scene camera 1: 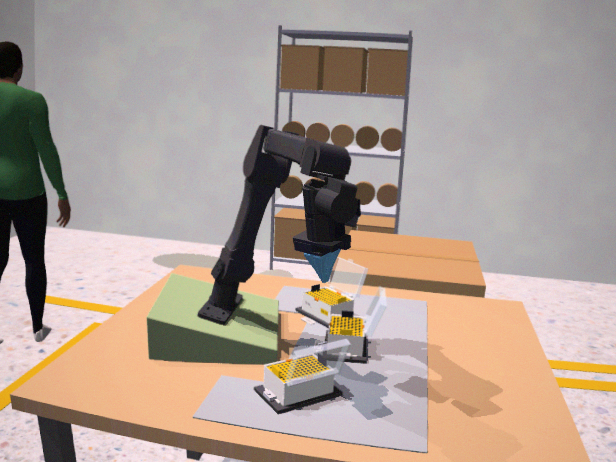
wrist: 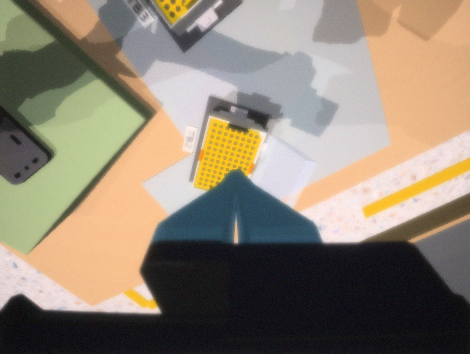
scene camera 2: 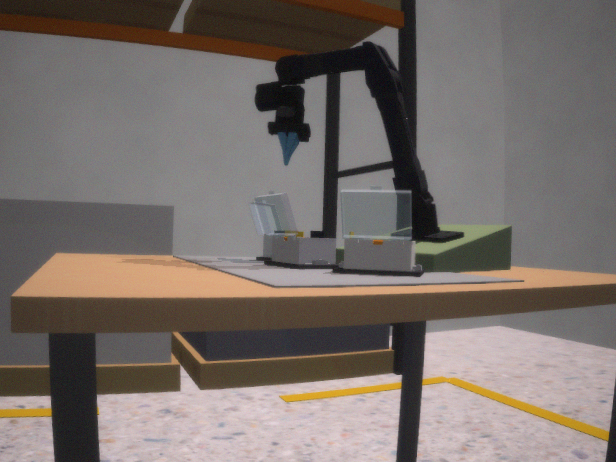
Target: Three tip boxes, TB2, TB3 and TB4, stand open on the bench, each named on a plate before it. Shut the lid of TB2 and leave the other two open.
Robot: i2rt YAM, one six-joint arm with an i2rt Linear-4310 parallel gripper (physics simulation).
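Seen in the pictures: gripper, fingertip midpoint: [scene camera 1: 325, 282] [wrist: 235, 177] [scene camera 2: 285, 165]; arm's base, origin of the base link: [scene camera 1: 220, 306] [scene camera 2: 426, 237].
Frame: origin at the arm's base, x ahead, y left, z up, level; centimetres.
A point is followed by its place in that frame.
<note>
TB2 [scene camera 1: 307, 391] {x 26.2, y -28.9, z -4.2 cm} [scene camera 2: 268, 246] {x 30.3, y -23.6, z -3.5 cm} [wrist: 227, 152] is the white box with a yellow tip rack, nearest in scene camera 1. Its clear lid [scene camera 1: 341, 354] {x 32.4, y -28.7, z 4.8 cm} [wrist: 287, 165] {x 31.2, y -28.8, z 3.4 cm} stands open on the side away from its name plate [wrist: 189, 139] {x 19.5, y -20.1, z -6.8 cm}. TB2 is mostly hidden behind TB3 in scene camera 2. TB3 [scene camera 1: 345, 345] [scene camera 2: 317, 251] [wrist: 172, 11] and TB4 [scene camera 1: 311, 303] {x 21.3, y 15.5, z -3.0 cm} [scene camera 2: 378, 257] {x 28.5, y 20.6, z -3.9 cm} stand with lids open. My gripper [scene camera 1: 324, 281] {x 27.7, y -20.5, z 16.6 cm} [scene camera 2: 286, 164] {x 27.7, y -20.5, z 16.6 cm} [wrist: 235, 177] {x 27.7, y -20.5, z 16.6 cm} is shut and empty, pointing down, well above the boxes; in the wrist view its tips overlap TB2's lower end.
The boxes stand on a grey mat [scene camera 1: 395, 432] {x 44.2, y -36.4, z -6.9 cm} [scene camera 2: 300, 281] {x 48.6, y 30.3, z -7.0 cm} [wrist: 362, 117] {x 46.8, y -33.8, z -7.0 cm} on the wooden bench [scene camera 1: 115, 370] {x -17.5, y -25.7, z -7.3 cm} [scene camera 2: 150, 287] {x 70.5, y 33.6, z -7.3 cm}. The green wedge [scene camera 1: 210, 345] {x 2.1, y -16.2, z -2.8 cm} [scene camera 2: 465, 255] {x 1.5, y 15.0, z -3.7 cm} [wrist: 95, 135] {x 10.1, y -11.1, z -1.9 cm} under the arm is beside them. A shelf rack [scene camera 1: 406, 75] stands behind in scene camera 1, and a person [scene camera 1: 20, 145] at left.
</note>
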